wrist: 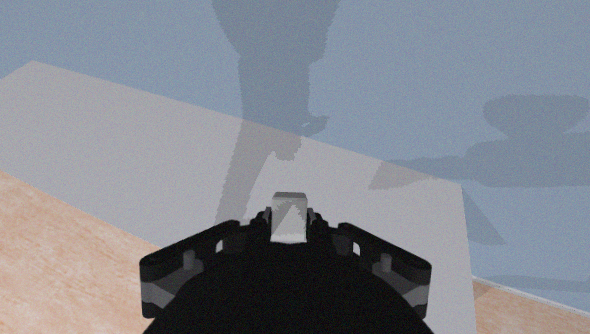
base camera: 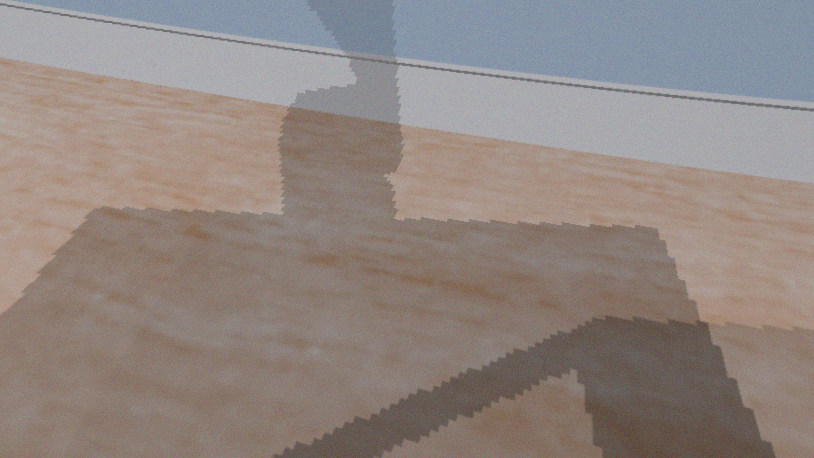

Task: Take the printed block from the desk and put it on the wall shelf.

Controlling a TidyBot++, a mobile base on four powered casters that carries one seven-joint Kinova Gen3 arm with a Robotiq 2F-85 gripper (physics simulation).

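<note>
The printed block (wrist: 289,226), small and pale grey with a darker top edge, is in the wrist view at lower middle. My gripper (wrist: 289,216) is shut on it, one black fingertip on each side. The wall shelf (wrist: 125,135), a plain light grey slab, stretches from the left to the right of centre behind and below the block. The block appears over the shelf's surface, inside its outline; the gap between them is hard to tell. The shelf's right corner is right of the gripper. The block, gripper and desk do not show in the base camera view.
A blue-grey wall (base camera: 597,39) (wrist: 410,60) rises along the shelf's far edge, with shadows of the arm on it. A pale baseboard (base camera: 170,56) runs along its foot. The wood-look floor (base camera: 512,165) (wrist: 60,240) carries broad shadows in the base camera view.
</note>
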